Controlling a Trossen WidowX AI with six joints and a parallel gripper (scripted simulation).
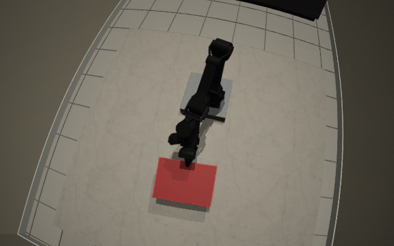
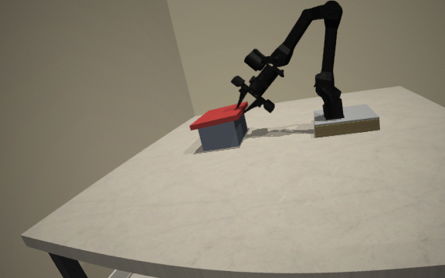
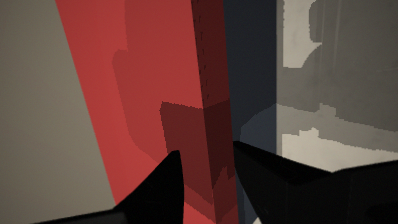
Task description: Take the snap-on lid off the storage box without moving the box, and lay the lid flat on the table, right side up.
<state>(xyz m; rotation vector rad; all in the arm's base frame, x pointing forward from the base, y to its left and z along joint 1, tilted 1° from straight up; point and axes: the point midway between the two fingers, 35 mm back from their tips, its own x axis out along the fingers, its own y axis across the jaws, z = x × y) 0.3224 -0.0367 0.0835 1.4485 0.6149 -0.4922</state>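
Now: gripper tip 80 mm short of the flat red lid and 10 mm to the right of it. From my gripper tip the other things lie so: blue-grey storage box (80 mm ahead, 50 mm below, 10 mm to the left).
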